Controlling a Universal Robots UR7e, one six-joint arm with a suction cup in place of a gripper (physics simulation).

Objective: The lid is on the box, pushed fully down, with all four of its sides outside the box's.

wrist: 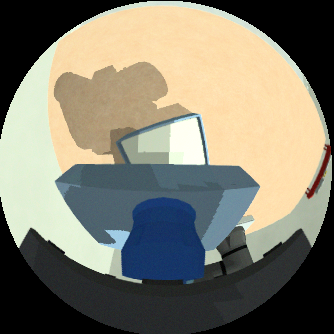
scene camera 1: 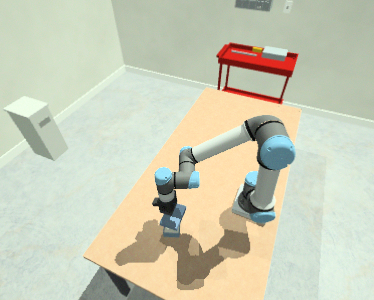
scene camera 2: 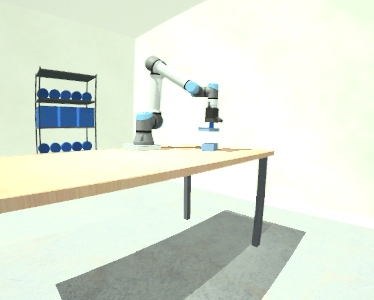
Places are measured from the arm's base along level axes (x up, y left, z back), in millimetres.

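Pixels of known places: end effector, tool point: (wrist: 163,203) (scene camera 2: 211,129); arm's base, origin of the base link: (wrist: 228,235) (scene camera 2: 143,144).
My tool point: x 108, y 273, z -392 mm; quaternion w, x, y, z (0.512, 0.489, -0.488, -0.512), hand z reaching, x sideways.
Observation:
Ahead of a thing's pixels: the offset from my tool point to its top centre. Level surfaces: height alone.
My suction gripper (scene camera 1: 172,212) (scene camera 2: 211,125) (wrist: 164,240) holds the blue lid {dz +24, dx +16, dy +10 mm} (scene camera 1: 171,221) (scene camera 2: 204,129) (wrist: 105,200) on its dark blue cup. The lid looks about level and hangs above the box, with a visible gap between them in scene camera 2. The open box {dz +8, dx -96, dy +0 mm} (scene camera 1: 171,232) (scene camera 2: 209,147) (wrist: 203,140), blue with a pale inside, stands on the table. In the wrist view the box's far part shows beyond the lid's far edge, and its rim is turned at an angle to the lid. The lid hides the box's near part there.
The wooden table {dx -143 mm} (scene camera 1: 200,135) (scene camera 2: 100,170) (wrist: 240,90) carries the arm's base. A red cart (scene camera 1: 256,62) stands beyond its far end, a white cabinet (scene camera 1: 37,131) to the left. A shelf rack (scene camera 2: 67,75) stands behind in scene camera 2.

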